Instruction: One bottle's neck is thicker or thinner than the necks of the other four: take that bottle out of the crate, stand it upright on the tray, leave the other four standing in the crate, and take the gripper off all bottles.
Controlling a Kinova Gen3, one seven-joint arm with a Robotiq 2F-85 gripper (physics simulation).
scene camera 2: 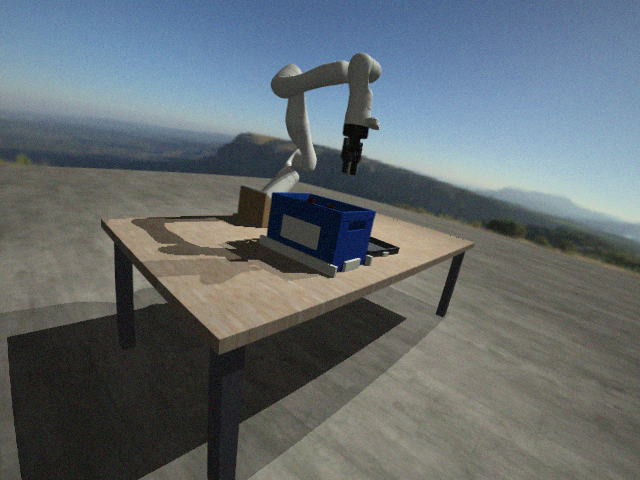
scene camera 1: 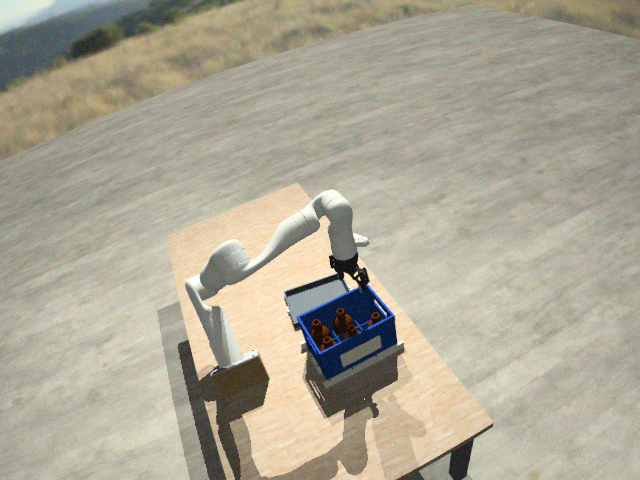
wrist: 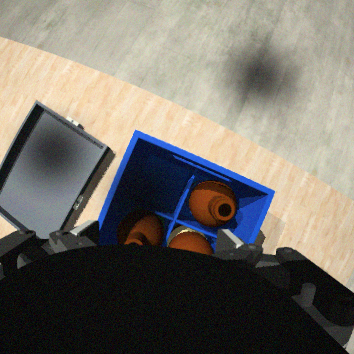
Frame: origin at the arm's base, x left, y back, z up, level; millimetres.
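Seen in the pictures: gripper, fingertip midpoint: [scene camera 2: 348, 174] [scene camera 1: 352, 284] [wrist: 157, 238]; arm's base at its link origin: [scene camera 2: 264, 204] [scene camera 1: 232, 361].
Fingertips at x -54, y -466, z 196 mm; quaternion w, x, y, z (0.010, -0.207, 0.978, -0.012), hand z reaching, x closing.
Observation:
Pixels of each thing's top centre, then the offset from my fingertips to it. "spot": a spot on its surface instead.
- blue crate at its top centre: [wrist: 162, 266] [scene camera 2: 323, 201] [scene camera 1: 344, 316] dx -30, dy +54, dz -95 mm
- front right bottle at a spot on its surface: [wrist: 210, 200] spot: dx -52, dy -42, dz -134 mm
- back middle bottle at a spot on its surface: [wrist: 150, 229] spot: dx +0, dy +34, dz -148 mm
- grey tray at its top centre: [wrist: 37, 175] [scene camera 2: 360, 239] [scene camera 1: 318, 296] dx +247, dy +78, dz -244 mm
The blue crate [scene camera 1: 388, 335] [scene camera 2: 354, 242] [wrist: 205, 162] holds five brown bottles, all upright. In scene camera 1, two bottles [scene camera 1: 318, 331] [scene camera 1: 342, 322] stand in the back row, and three [scene camera 1: 326, 343] [scene camera 1: 352, 331] [scene camera 1: 374, 319] stand in the front row. The back right compartment is empty. The wrist view shows the front right bottle [wrist: 210, 200], the back middle bottle [wrist: 150, 229] and part of the front middle one [wrist: 190, 244]. I cannot tell which neck differs. The grey tray [scene camera 1: 317, 300] [scene camera 2: 385, 250] [wrist: 55, 175] is empty. My gripper [scene camera 1: 351, 282] [scene camera 2: 349, 173] [wrist: 157, 238] is open and empty above the crate.
Pale strips [scene camera 1: 364, 365] [scene camera 2: 297, 256] lie along the crate's foot. The tray stands close behind the crate, with a raised dark rim. Crate walls and dividers surround the bottles. A brown block [scene camera 1: 240, 377] [scene camera 2: 253, 206] stands at my arm's base.

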